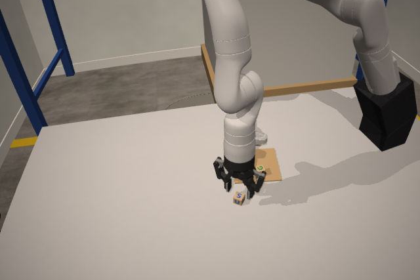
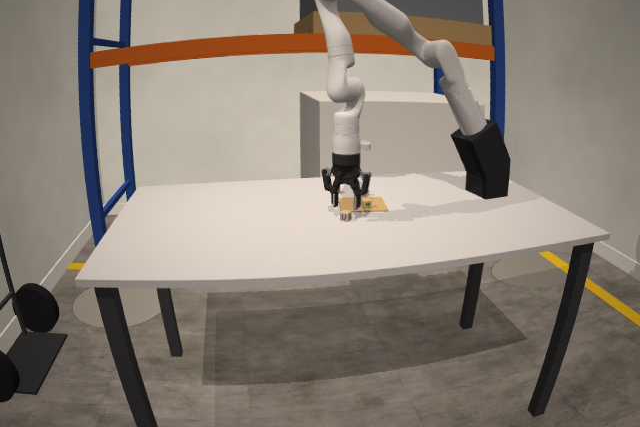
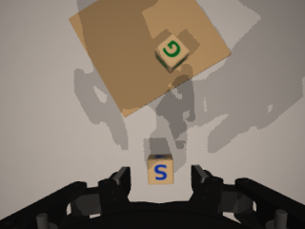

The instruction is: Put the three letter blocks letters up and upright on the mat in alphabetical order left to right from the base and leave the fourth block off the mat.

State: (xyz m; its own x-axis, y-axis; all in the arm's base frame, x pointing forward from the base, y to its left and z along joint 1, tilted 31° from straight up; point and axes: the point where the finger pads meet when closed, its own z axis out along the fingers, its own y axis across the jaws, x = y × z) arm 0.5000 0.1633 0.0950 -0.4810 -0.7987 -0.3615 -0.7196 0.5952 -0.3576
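Right now my hand is 4 cm above the block. Round my hand: tan mat (13 cm to the right, 7 cm behind, 5 cm below).
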